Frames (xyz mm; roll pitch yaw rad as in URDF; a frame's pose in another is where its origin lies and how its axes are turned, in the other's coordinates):
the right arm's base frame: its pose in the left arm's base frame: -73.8 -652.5 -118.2 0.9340 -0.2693 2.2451
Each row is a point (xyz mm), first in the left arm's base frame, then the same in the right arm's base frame.
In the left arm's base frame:
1: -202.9 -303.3 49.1
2: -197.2 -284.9 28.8
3: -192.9 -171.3 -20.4
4: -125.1 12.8 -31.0
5: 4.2 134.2 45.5
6: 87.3 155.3 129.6
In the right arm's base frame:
1: 385.2 -15.6 134.2
2: 390.2 -43.1 133.7
3: 460.0 -143.8 151.6
4: 555.0 -273.6 264.4
5: 589.0 -322.5 448.2
6: 577.2 -296.1 564.8

